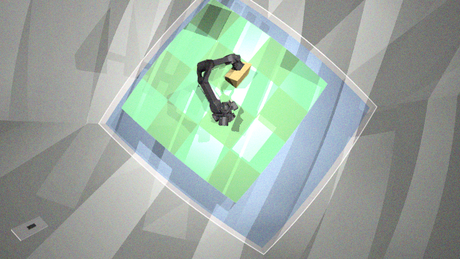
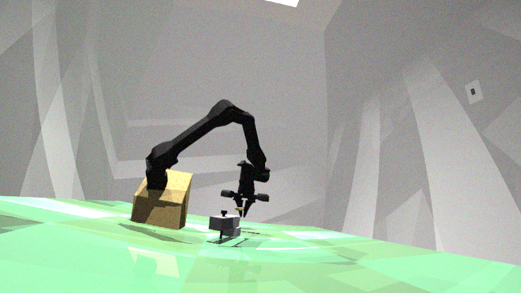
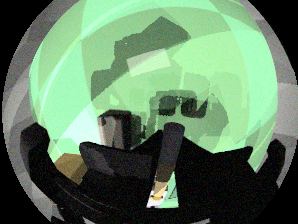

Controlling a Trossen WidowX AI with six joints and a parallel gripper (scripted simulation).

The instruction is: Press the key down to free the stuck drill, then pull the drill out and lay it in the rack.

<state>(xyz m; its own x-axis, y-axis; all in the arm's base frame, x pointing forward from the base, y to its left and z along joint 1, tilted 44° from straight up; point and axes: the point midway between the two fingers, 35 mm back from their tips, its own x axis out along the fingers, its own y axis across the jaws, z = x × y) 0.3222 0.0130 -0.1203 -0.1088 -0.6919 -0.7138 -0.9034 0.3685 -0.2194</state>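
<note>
Now: gripper tip 80 mm past the grey-tan rack and 40 mm above it. Also, from my gripper tip: light grey shape: 180 mm to the right, 80 mm behind, 20 mm below; then thin dark stem: 210 mm to the right, 90 mm behind, 10 mm below.
</note>
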